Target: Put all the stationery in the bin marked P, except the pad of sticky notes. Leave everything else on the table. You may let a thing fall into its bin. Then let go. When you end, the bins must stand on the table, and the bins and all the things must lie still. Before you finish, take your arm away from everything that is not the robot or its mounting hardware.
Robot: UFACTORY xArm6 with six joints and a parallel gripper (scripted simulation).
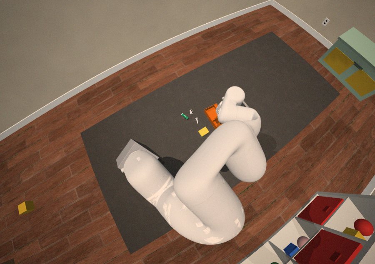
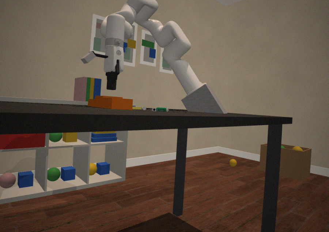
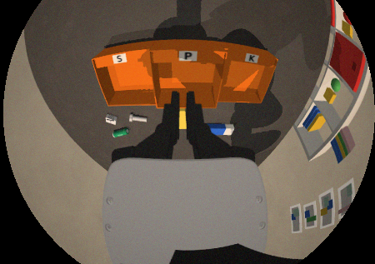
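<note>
Right now my hand is 170 mm to the right of the white item, 90 mm past it and 90 mm above it. The rest, counted from my hand: silver bolt: 100 mm to the left, 90 mm below, 90 mm behind; sticky notes pad: 100 mm behind, 90 mm below, 20 mm to the left; orange bin: 70 mm below, 10 mm to the right, 10 mm ahead.
</note>
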